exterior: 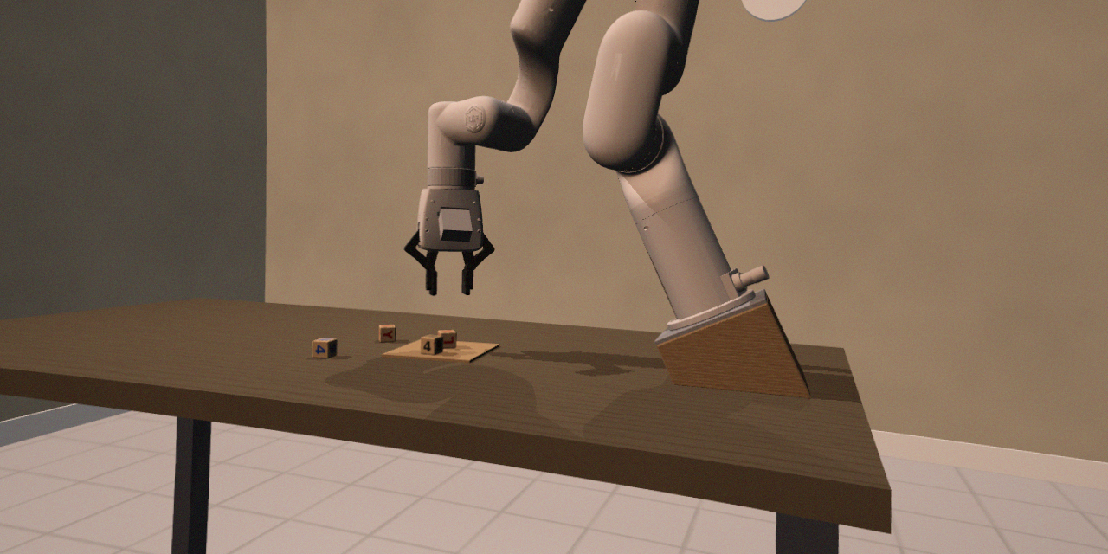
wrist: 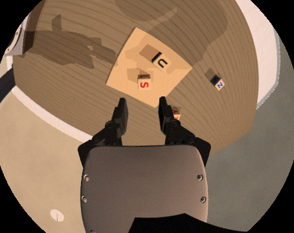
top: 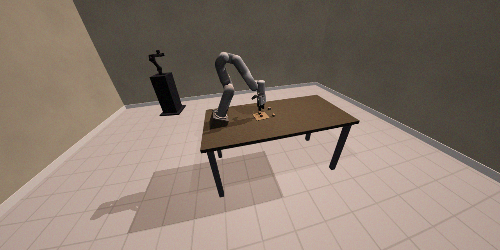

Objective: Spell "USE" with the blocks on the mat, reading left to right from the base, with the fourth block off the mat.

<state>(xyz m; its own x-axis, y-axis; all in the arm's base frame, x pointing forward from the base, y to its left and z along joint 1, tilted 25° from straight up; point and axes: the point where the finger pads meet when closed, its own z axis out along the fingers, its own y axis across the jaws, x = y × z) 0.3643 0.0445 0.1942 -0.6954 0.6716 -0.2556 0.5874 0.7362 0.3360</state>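
Right now the tan mat is 100 mm below my hand and 20 mm to the left of it.
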